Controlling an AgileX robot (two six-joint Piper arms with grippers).
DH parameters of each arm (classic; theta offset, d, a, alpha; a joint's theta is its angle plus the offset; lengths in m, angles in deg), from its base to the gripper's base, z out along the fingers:
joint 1: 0 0.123 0 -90
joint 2: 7.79 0 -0.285 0
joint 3: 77.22 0 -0.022 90
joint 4: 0 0.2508 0 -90
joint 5: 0 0 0.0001 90
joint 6: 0 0.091 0 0
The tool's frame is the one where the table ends.
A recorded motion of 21 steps. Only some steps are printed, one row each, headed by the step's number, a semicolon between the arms.
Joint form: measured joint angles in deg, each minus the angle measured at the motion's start. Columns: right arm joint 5, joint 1, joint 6, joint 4, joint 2, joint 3; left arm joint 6, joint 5, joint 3, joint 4, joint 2, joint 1.
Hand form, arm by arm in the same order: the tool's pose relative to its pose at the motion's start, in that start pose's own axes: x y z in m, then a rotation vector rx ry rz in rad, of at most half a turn. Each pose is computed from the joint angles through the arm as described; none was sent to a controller.
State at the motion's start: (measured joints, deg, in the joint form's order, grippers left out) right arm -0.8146 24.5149 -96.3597 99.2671 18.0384 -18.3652; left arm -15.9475 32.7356 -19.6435 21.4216 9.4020 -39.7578
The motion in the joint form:
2: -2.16 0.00 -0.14 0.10 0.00 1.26; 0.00 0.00 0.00 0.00 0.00 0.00
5: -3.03 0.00 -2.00 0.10 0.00 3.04; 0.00 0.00 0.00 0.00 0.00 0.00
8: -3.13 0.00 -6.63 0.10 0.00 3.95; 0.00 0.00 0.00 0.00 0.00 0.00
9: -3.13 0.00 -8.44 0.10 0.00 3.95; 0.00 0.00 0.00 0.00 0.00 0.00
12: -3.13 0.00 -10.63 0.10 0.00 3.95; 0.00 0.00 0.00 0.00 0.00 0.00
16: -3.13 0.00 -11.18 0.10 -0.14 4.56; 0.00 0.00 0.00 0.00 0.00 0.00
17: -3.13 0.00 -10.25 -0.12 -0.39 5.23; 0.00 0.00 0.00 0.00 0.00 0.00
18: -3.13 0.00 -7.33 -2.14 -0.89 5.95; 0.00 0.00 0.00 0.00 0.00 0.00
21: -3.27 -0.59 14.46 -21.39 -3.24 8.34; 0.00 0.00 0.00 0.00 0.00 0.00
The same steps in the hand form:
2: 0.0079 -0.0038 0.0003 0.0386 0.0262 -0.0014; 0.0000 0.0000 0.0000 0.0000 0.0000 0.0000
5: 0.0187 -0.0057 0.0006 0.0542 0.0598 -0.0353; 0.0000 0.0000 0.0000 0.0000 0.0000 0.0000
8: 0.0241 -0.0061 0.0006 0.0534 0.0782 -0.1167; 0.0000 0.0000 0.0000 0.0000 0.0000 0.0000
9: 0.0241 -0.0061 0.0006 0.0522 0.0790 -0.1483; 0.0000 0.0000 0.0000 0.0000 0.0000 0.0000
12: 0.0241 -0.0061 0.0006 0.0507 0.0801 -0.1865; 0.0000 0.0000 0.0000 0.0000 0.0000 0.0000
16: 0.0275 -0.0063 0.0002 0.0500 0.0885 -0.1964; 0.0000 0.0000 0.0000 0.0000 0.0000 0.0000
17: 0.0311 -0.0065 -0.0005 0.0502 0.0953 -0.1843; 0.0000 0.0000 0.0000 0.0000 0.0000 0.0000
18: 0.0343 -0.0067 -0.0018 0.0513 0.0963 -0.1687; 0.0000 0.0000 0.0000 0.0000 0.0000 0.0000
21: 0.0426 -0.0081 -0.0073 0.0652 0.0724 -0.1250; 0.0000 0.0000 0.0000 0.0000 0.0000 0.0000

